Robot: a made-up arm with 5 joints. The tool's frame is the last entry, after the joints.
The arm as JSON. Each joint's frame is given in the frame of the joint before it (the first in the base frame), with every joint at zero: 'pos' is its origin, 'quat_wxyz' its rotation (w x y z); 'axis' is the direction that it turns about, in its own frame. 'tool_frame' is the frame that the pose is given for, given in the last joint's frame.
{
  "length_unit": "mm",
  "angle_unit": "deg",
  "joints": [
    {
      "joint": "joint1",
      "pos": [
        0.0,
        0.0,
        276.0
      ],
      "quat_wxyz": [
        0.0,
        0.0,
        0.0,
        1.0
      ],
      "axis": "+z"
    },
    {
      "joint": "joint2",
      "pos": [
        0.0,
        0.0,
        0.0
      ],
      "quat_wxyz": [
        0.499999,
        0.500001,
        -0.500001,
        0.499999
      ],
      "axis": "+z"
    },
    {
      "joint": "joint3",
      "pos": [
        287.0,
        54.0,
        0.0
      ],
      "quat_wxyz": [
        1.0,
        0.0,
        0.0,
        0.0
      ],
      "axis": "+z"
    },
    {
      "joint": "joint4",
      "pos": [
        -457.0,
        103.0,
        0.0
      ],
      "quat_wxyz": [
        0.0,
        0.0,
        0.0,
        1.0
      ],
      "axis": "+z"
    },
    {
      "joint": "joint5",
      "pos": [
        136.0,
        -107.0,
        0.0
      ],
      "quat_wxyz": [
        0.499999,
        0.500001,
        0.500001,
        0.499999
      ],
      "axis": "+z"
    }
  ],
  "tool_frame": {
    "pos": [
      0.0,
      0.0,
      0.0
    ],
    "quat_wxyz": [
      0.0,
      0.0,
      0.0,
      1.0
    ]
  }
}
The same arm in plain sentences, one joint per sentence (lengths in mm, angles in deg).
The arm has five revolute joints in a row. What follows holds with every joint at zero, and every direction is one of the base frame's. Joint 1 lies 276 mm along +z from the base frame's origin and turns about +z. Joint 2 lies at the same point as joint 1 and turns about +y. Joint 3 lies 54 mm along +x and 287 mm along +z from joint 2 and turns about +y. Joint 4 lies 103 mm along +x and 457 mm along -z from joint 3 and turns about +y. Joint 5 lies 107 mm along +x and 136 mm along -z from joint 4 and turns about -z. The tool frame, which is the frame that the pose is given for, lies at the same point as joint 5; its axes are the base frame's turned by roll 180, pitch 0 and yaw 0 deg (as in URDF: about the fixed x, then y, then z).
